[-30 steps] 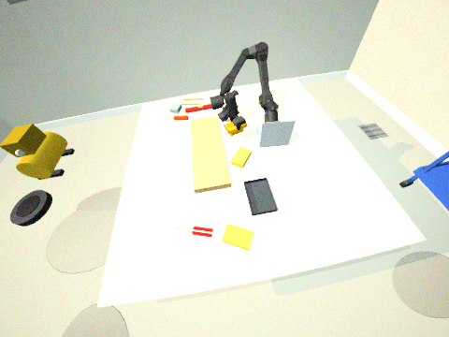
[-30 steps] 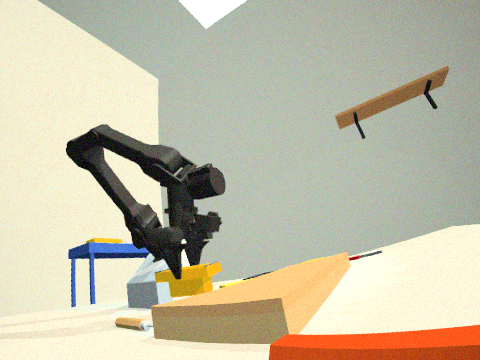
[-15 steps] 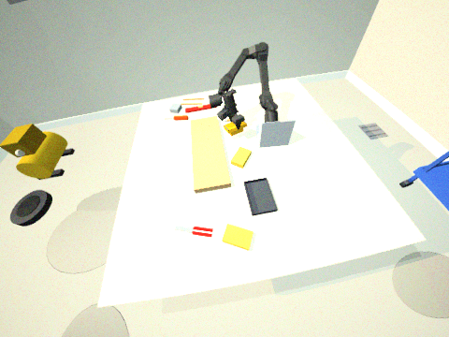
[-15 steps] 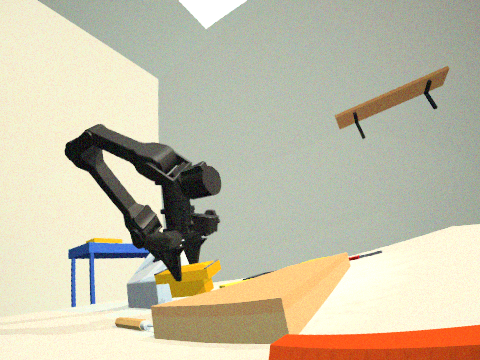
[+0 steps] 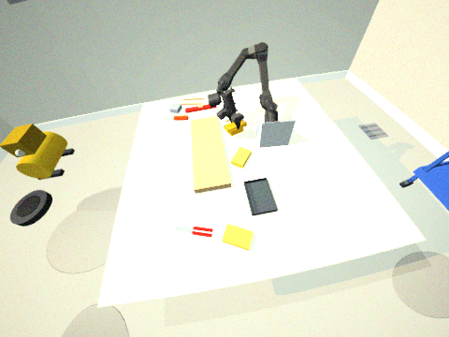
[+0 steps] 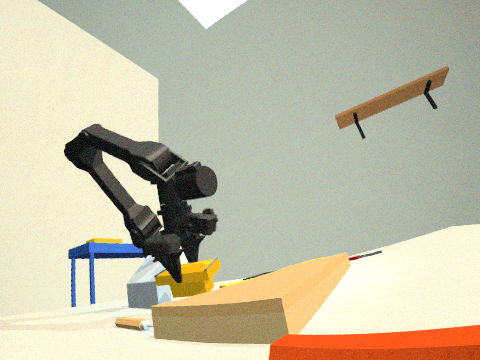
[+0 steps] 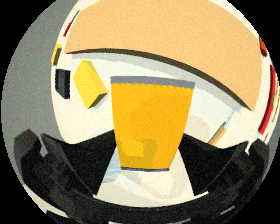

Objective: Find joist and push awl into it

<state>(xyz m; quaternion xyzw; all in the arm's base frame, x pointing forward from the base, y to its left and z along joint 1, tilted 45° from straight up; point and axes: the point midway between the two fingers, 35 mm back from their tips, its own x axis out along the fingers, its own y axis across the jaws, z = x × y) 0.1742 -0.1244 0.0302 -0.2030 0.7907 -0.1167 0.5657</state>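
Right now the yellow stud finder is 20 mm below my gripper tip and 10 mm behind it. The rest, counted from my gripper tip: red level 330 mm to the right, 190 mm ahead, 60 mm below; dark tray 430 mm to the left, 60 mm below, 20 mm behind; awl 140 mm to the right, 60 mm below, 30 mm ahead.
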